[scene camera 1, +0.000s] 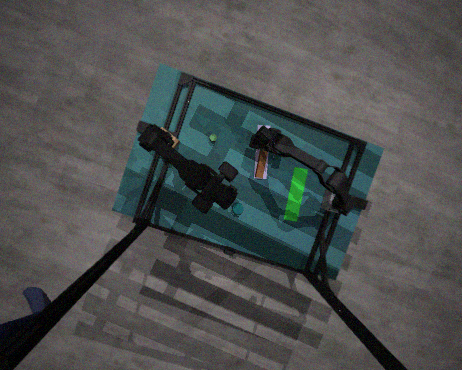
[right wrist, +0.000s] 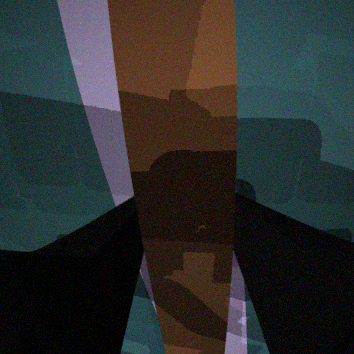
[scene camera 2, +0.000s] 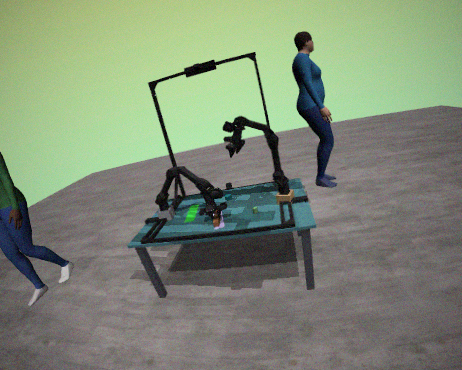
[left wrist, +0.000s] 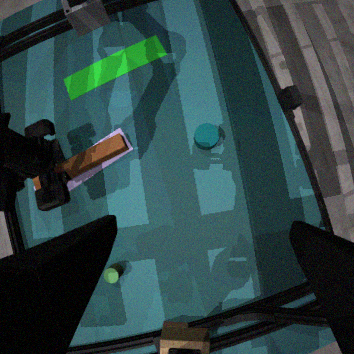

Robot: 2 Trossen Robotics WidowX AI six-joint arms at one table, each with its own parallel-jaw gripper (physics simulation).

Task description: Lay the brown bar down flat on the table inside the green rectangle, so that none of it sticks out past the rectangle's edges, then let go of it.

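Frame: origin at the left arm's base, x down, y ahead, z right, level; metres.
Seen in the pictures: left gripper, between the fingertips: (scene camera 2: pixel 233 155) (left wrist: pixel 203 226); right gripper, between the fingertips: (scene camera 1: pixel 264 146) (right wrist: pixel 185 200) (left wrist: pixel 67 172); left arm's base, origin of its link: (scene camera 2: pixel 284 192); right arm's base, origin of its link: (scene camera 1: pixel 339 203) (scene camera 2: pixel 164 208).
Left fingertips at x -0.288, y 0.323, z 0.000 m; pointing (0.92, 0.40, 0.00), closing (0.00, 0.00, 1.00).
Observation:
Offsets run from my left fingertips to a thing's top centre. "*": to the spot under its first point.
The brown bar {dx +0.321, dy +0.084, dz -0.259 m} (scene camera 1: pixel 261 166) (scene camera 2: pixel 216 220) (left wrist: pixel 97 154) (right wrist: pixel 175 75) lies over a lilac rectangle (scene camera 1: pixel 263 127) (left wrist: pixel 75 184) (right wrist: pixel 92 75), whose edges show beside it. My right gripper (scene camera 1: pixel 260 142) (left wrist: pixel 67 172) (right wrist: pixel 185 200) is low over the bar, with a finger against each long side; it is shut on the bar. Whether the bar touches the table is hard to tell. The green rectangle {* dx +0.353, dy +0.352, dz -0.210 m} (scene camera 1: pixel 296 194) (scene camera 2: pixel 192 213) (left wrist: pixel 115 67) lies apart from the bar, to its right in scene camera 1. My left gripper (scene camera 1: pixel 215 188) (scene camera 2: pixel 234 151) (left wrist: pixel 203 226) is open and empty, high above the table.
A small light-green cylinder {dx +0.321, dy -0.159, dz -0.163 m} (scene camera 1: pixel 213 137) (scene camera 2: pixel 255 210) (left wrist: pixel 112 275) stands left of the bar in scene camera 1. A teal round object {dx +0.324, dy +0.154, dz +0.033 m} (scene camera 1: pixel 237 208) (left wrist: pixel 207 136) lies near my left gripper there. A black frame (scene camera 1: pixel 270 109) runs around the table top.

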